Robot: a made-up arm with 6 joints.
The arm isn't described. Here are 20 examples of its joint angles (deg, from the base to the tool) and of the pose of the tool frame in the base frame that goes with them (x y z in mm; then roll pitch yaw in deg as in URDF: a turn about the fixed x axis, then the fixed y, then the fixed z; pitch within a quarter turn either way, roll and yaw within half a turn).
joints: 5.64 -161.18 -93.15 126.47 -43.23 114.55
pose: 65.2 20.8 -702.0 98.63 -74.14 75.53
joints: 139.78 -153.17 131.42 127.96 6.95 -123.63
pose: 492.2 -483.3 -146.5 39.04 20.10 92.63
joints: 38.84 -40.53 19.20 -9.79 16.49 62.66
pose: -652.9 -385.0 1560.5 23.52 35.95 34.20
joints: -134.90 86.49 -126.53 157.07 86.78 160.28
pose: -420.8 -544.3 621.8 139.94 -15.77 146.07
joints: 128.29 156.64 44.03 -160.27 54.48 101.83
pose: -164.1 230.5 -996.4 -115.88 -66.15 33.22
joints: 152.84 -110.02 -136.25 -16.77 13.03 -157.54
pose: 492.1 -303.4 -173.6 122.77 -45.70 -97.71
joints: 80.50 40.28 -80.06 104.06 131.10 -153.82
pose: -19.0 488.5 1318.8 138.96 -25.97 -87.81
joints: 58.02 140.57 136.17 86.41 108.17 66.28
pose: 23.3 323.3 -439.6 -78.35 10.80 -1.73
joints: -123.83 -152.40 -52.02 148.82 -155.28 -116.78
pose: 231.7 310.4 -801.4 5.08 -4.67 -91.93
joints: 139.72 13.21 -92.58 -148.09 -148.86 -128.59
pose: 2.7 -45.3 1440.2 -92.64 46.14 23.19
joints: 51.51 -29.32 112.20 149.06 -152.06 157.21
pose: -117.9 -92.2 1289.8 109.62 -50.89 6.07
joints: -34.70 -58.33 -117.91 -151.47 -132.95 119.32
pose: -673.3 560.4 622.2 80.76 46.29 -139.25
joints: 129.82 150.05 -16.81 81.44 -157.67 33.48
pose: -515.6 537.2 -673.2 89.55 52.86 85.27
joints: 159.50 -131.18 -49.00 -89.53 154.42 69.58
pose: 780.4 -254.3 -591.9 15.16 15.38 -103.99
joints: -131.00 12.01 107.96 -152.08 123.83 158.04
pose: -342.6 -417.1 1238.9 27.71 64.14 138.21
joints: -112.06 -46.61 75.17 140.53 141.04 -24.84
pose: 305.6 595.0 1383.0 -106.30 -0.81 -95.01
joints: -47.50 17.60 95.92 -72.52 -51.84 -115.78
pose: 587.0 -449.0 1124.7 88.08 -25.30 136.14
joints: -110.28 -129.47 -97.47 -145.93 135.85 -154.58
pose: 218.7 516.0 -435.2 50.44 53.02 -146.64
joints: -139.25 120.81 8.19 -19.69 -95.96 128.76
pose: -789.4 -817.2 -346.9 72.51 58.95 -20.86
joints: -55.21 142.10 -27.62 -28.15 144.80 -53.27
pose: 585.0 -626.6 -633.2 113.63 -5.95 -88.93
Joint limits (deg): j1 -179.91..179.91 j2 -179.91..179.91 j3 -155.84..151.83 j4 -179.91..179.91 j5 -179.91..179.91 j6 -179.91..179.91
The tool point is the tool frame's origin. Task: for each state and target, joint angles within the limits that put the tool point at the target. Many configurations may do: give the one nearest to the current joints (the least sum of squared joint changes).
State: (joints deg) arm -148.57 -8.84 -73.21 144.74 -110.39 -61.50
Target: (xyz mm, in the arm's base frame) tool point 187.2 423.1 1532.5
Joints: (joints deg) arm -115.28 -9.26 -54.63 147.75 -105.44 -62.18
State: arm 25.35 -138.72 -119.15 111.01 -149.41 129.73
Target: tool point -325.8 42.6 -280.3
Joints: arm 0.35 -144.67 -155.84 99.85 -131.17 133.08
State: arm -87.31 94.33 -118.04 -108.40 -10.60 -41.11
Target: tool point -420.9 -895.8 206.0
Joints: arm -117.50 122.52 -107.84 -109.50 -9.06 -41.14
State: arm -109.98 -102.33 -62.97 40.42 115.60 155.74
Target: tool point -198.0 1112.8 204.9
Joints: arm -72.02 -82.73 -83.03 42.82 121.31 157.86
